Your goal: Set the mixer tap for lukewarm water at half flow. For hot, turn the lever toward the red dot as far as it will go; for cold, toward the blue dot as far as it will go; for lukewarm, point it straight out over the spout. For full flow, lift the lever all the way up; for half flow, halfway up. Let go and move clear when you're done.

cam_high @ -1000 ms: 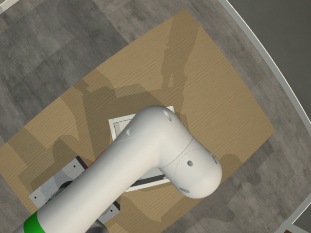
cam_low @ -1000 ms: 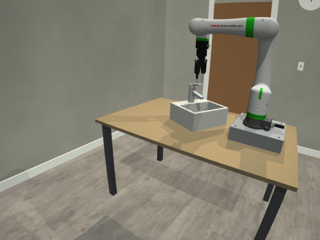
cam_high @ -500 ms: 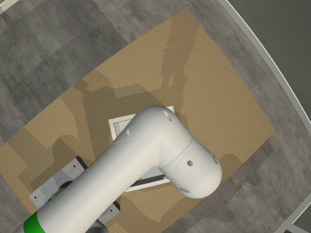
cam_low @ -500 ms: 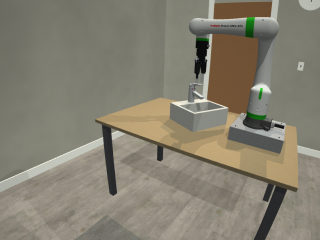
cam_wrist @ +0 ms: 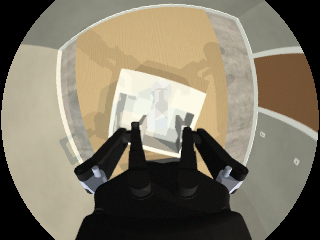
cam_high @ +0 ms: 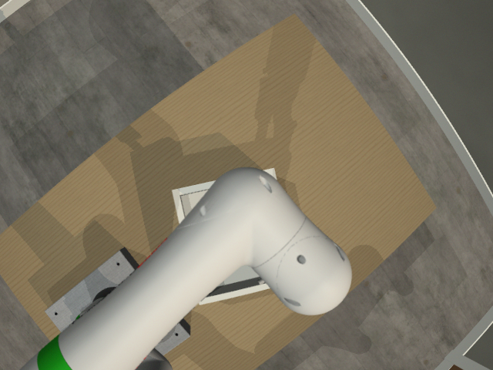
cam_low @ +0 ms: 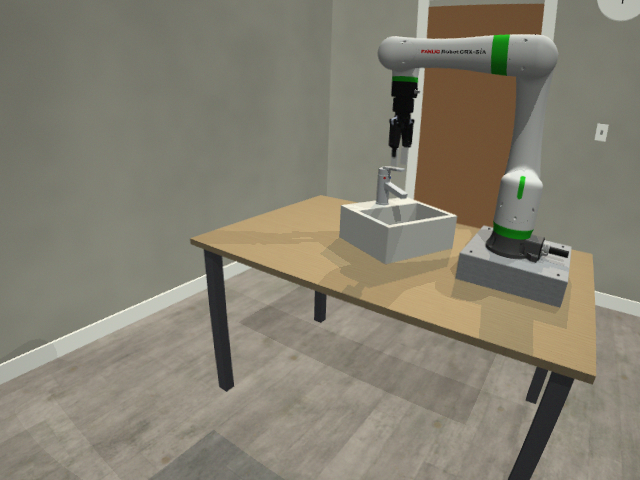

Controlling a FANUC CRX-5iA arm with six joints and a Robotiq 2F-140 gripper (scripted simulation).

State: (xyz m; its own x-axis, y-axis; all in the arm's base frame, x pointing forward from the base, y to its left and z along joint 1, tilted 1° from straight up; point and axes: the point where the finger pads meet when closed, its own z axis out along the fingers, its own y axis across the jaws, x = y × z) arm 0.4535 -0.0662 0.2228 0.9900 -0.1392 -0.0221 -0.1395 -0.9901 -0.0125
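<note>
The lever is 2 cm ahead of my hand and 5 cm below it. Also, from my hand: white basin 5 cm behind, 4 cm to the left, 28 cm below; then mixer tap 4 cm ahead, 9 cm below.
</note>
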